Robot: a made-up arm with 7 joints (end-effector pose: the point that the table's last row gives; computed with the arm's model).
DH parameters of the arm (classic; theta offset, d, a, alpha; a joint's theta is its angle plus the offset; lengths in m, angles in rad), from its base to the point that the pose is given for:
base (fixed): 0 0 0 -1.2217
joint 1: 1.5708 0 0 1.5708
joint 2: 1.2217 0 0 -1.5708
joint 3: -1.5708 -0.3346 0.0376 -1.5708
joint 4: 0 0 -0.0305 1.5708
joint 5: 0 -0.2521 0 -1.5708
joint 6: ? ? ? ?
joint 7: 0 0 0 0
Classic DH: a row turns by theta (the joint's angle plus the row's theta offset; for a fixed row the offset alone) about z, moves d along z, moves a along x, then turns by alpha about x.
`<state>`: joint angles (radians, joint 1 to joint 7).
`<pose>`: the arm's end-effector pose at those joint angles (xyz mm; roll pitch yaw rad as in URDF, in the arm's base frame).
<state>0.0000 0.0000 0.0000 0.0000 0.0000 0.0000 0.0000</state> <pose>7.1 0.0 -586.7 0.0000 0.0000 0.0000</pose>
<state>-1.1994 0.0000 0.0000 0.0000 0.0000 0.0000 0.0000</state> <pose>516.3 -122.4 -250.4 0.4378 -1.0667 -0.7207</pose>
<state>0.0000 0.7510 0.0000 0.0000 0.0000 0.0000 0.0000</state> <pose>7.1 400.3 -428.9 0.7510 0.0000 0.0000</pose>
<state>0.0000 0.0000 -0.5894 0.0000 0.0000 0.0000 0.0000</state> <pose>5.9 -3.9 -586.7 0.0000 0.0000 -0.5894</pose>
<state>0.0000 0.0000 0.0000 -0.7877 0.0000 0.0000 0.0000</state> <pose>194.8 0.0 -534.1 0.0000 -0.7877 0.0000</pose>
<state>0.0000 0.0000 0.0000 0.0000 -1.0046 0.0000 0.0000</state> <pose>7.1 0.0 -586.7 0.0000 0.0000 -1.0046</pose>
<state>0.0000 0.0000 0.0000 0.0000 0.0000 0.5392 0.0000</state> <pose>7.1 0.0 -586.7 0.0000 0.5392 0.0000</pose>
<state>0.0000 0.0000 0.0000 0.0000 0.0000 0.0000 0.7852</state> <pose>7.1 0.0 -586.7 0.0000 0.0000 0.7852</pose>
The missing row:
joint 6: 0 0 0 1.5708
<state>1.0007 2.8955 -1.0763 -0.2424 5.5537 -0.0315 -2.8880</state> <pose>398.0 281.9 333.1 2.1080 -0.1525 -0.8854</pose>
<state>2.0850 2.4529 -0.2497 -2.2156 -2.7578 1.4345 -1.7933</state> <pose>-78.6 281.1 -155.3 -1.5153 0.7571 0.1961</pose>
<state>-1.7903 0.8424 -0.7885 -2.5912 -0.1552 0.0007 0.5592</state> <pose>150.7 -114.1 144.5 1.5410 0.2478 2.4380</pose>
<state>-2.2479 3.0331 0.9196 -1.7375 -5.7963 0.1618 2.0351</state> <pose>-416.1 -24.3 -123.8 1.7056 1.0087 2.5367</pose>
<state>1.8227 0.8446 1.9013 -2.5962 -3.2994 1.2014 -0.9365</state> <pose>-14.5 188.8 142.0 -0.3544 -0.7411 -0.5674</pose>
